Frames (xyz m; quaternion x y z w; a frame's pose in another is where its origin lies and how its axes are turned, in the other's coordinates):
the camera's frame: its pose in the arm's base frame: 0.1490 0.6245 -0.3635 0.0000 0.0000 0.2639 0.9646
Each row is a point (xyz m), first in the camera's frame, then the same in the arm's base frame.
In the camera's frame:
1: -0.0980 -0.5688 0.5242
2: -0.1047 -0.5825 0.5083
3: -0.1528 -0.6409 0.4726
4: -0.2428 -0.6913 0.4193
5: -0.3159 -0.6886 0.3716
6: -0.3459 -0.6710 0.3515
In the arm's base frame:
1: 0.3542 0.0850 0.1607
2: 0.3554 0.0698 0.1448
3: 0.3437 -0.0049 0.1091
4: 0.2919 -0.0941 0.0558
5: 0.2276 -0.1290 0.0081
6: 0.1929 -0.1291 -0.0120

